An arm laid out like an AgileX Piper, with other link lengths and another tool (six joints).
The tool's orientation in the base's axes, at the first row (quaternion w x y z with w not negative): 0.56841 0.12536 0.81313 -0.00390
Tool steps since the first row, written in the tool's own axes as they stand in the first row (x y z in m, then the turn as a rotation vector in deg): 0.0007 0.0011 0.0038 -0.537 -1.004 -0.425; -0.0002 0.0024 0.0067 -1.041 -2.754 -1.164; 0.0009 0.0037 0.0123 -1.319 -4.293 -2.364; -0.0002 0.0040 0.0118 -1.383 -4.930 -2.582; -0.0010 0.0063 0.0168 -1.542 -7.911 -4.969; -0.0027 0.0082 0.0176 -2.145 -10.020 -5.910; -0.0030 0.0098 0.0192 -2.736 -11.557 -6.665; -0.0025 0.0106 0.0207 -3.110 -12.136 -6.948; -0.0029 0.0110 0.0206 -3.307 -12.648 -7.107; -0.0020 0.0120 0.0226 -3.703 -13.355 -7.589; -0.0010 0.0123 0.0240 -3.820 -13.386 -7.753; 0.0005 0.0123 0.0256 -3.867 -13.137 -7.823; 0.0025 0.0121 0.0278 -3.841 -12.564 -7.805
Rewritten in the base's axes. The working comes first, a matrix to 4 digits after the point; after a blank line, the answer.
The tool's axes in the first row as the columns of a matrix, in the base's axes (used below as rounded here):
-0.3224 0.2083 0.9234
0.1994 0.9685 -0.1489
-0.9254 0.1362 -0.3538

0.0035 0.0006 -0.0018 -0.428 -1.016 0.511; 0.0068 0.0013 -0.0019 -1.313 -2.702 1.000; 0.0118 0.0019 -0.0047 -2.652 -4.069 1.472; 0.0118 0.0021 -0.0034 -2.965 -4.666 1.522; 0.0171 0.0034 -0.0042 -5.739 -7.229 2.108; 0.0188 0.0048 -0.0026 -6.853 -9.252 2.711; 0.0207 0.0060 -0.0027 -7.680 -10.746 3.316; 0.0221 0.0067 -0.0036 -7.941 -11.339 3.683; 0.0222 0.0070 -0.0031 -8.131 -11.851 3.852; 0.0240 0.0079 -0.0045 -8.596 -12.543 4.293; 0.0250 0.0081 -0.0059 -8.716 -12.572 4.455; 0.0260 0.0082 -0.0078 -8.713 -12.329 4.557; 0.0274 0.0081 -0.0105 -8.586 -11.772 4.605
